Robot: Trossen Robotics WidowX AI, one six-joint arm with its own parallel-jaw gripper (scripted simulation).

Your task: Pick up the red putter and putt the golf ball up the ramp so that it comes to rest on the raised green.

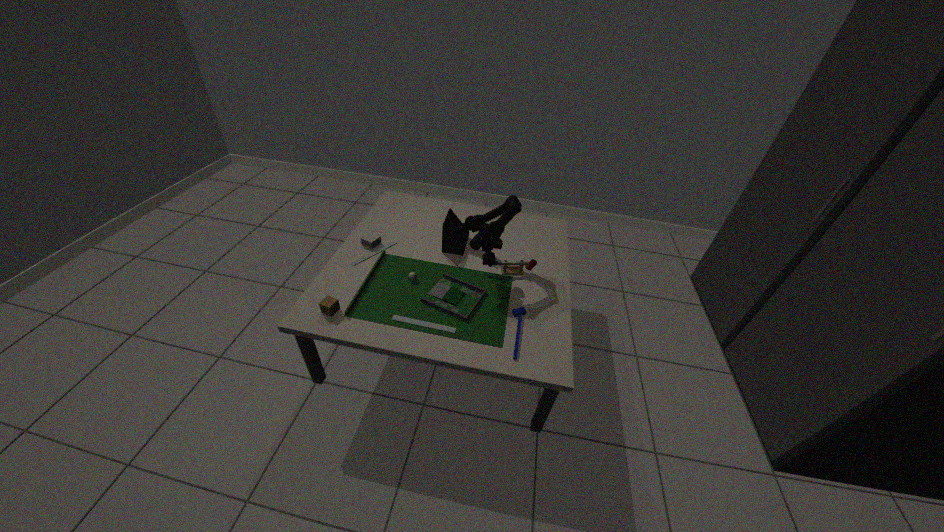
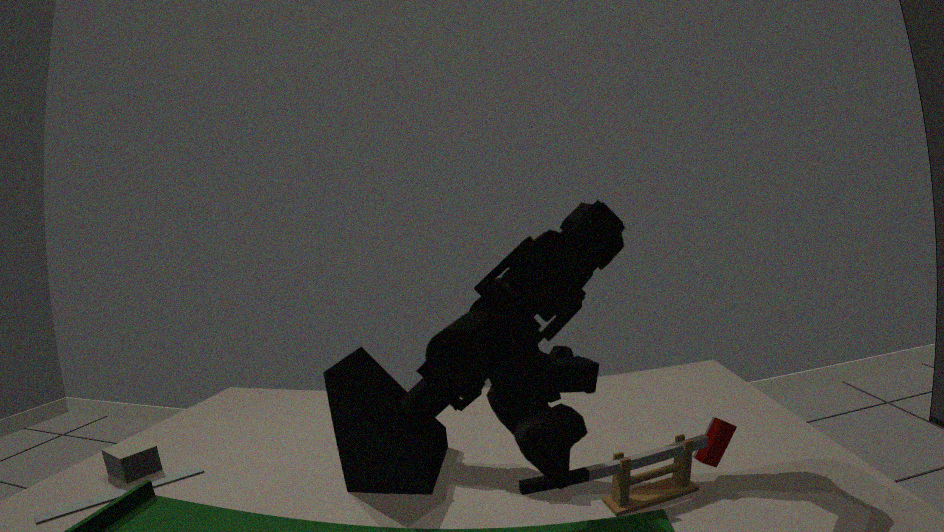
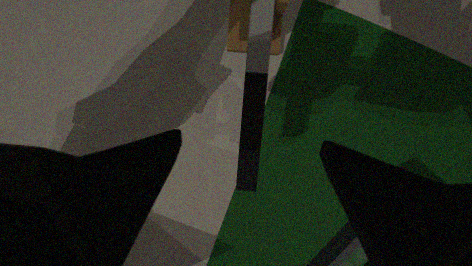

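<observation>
A green mat point(image 1: 389, 291) is what I see in image 1. In image 2 there is my gripper point(image 2: 551, 471), open and holding nothing. Image 3 gives me both my gripper point(image 3: 251, 142) and the green mat point(image 3: 344, 79).
</observation>
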